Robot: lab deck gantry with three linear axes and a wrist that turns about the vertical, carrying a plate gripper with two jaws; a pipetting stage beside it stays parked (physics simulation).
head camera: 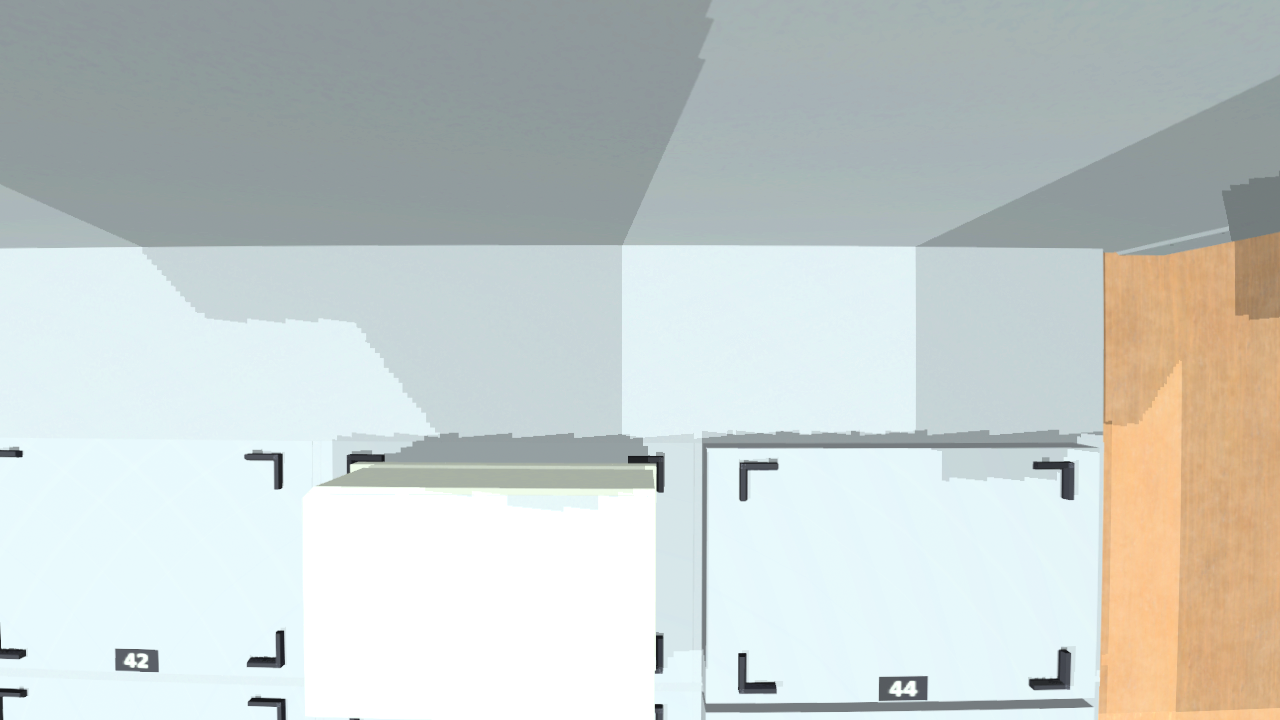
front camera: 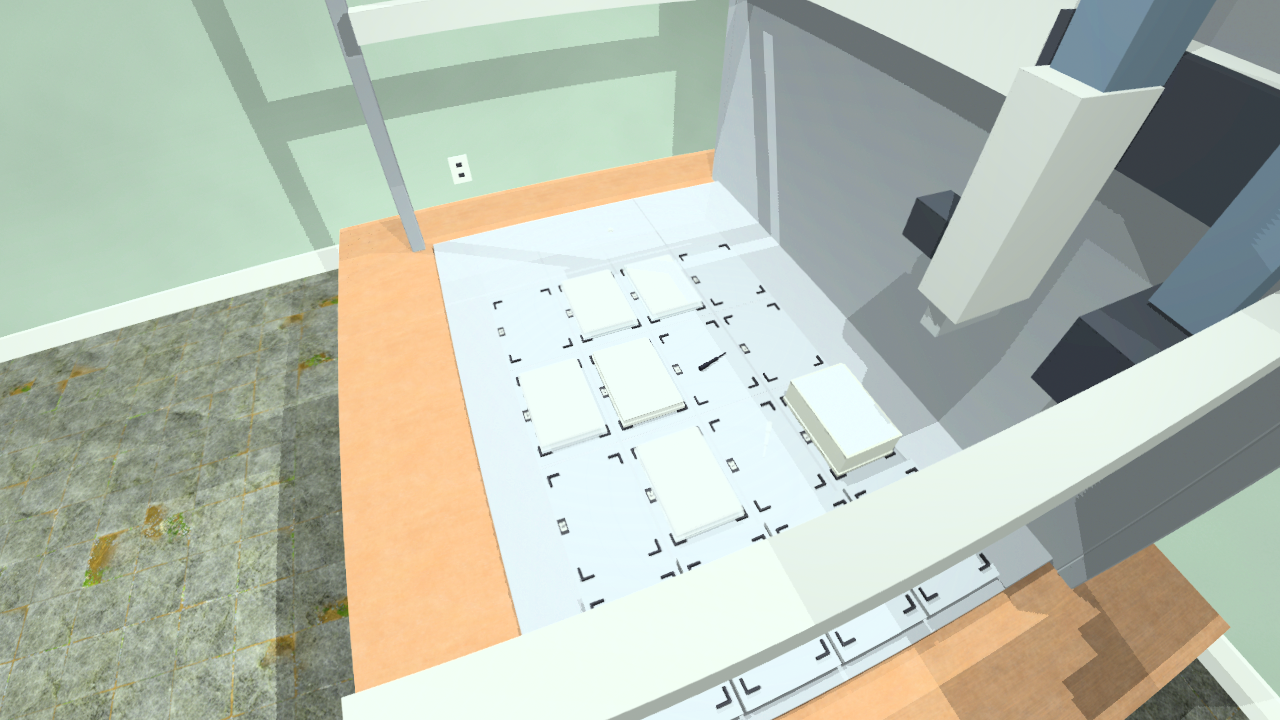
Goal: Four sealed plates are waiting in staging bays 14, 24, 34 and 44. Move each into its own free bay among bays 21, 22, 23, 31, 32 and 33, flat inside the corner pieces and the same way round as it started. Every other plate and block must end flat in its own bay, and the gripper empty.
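Frame: origin at the robot's base, x up, y back, z right, level; millimetres.
Seen in the pictures: robot's base, link origin: [front camera: 495, 304].
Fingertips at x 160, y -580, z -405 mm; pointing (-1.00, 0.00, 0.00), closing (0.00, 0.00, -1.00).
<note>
Pixels of each thing's top centre, then the offset from my fingertips to it. "pt": a spot on its surface instead.
- bay 21, surface spot: [front camera: 599, 304] pt dx -146, dy +503, dz +257 mm
- bay 31, surface spot: [front camera: 662, 286] pt dx -146, dy +506, dz +152 mm
- bay 22, surface spot: [front camera: 637, 380] pt dx -146, dy +343, dz +257 mm
- bay 23, surface spot: [front camera: 689, 483] pt dx -146, dy +179, dz +258 mm
- Staging bay 44, surface spot: [head camera: 895, 573] pt dx -146, dy +28, dz +40 mm
- plate, top centre: [front camera: 559, 398] dx -146, dy +352, dz +362 mm
- tall block, top centre: [head camera: 477, 605] [front camera: 845, 406] dx -118, dy +188, dz +41 mm
- black slim tool, top centre: [front camera: 713, 358] dx -152, dy +346, dz +142 mm
Pale plates lie flat in bay 21 [front camera: 599, 304], bay 31 [front camera: 662, 286], bay 22 [front camera: 637, 380] and bay 23 [front camera: 689, 483], each inside its corner pieces. The plate in bay 22 looks a little thicker. Staging bay 44 [head camera: 895, 573] holds no plate in the head view. In the front view the beam hides much of the staging bays; the corner pieces that show below it have no plate on them. My gripper's dark body [front camera: 1105, 344] hangs at the right, away from these plates. Its jaws are hidden behind the front beam.
Another plate [front camera: 563, 404] lies in bay 12. A tall block [front camera: 841, 416] [head camera: 483, 600] stands in bay 43. A black slim tool [front camera: 712, 361] lies in bay 32. The parked pipetting stage [front camera: 1011, 205] hangs at the right. The white beam [front camera: 716, 600] crosses the front.
</note>
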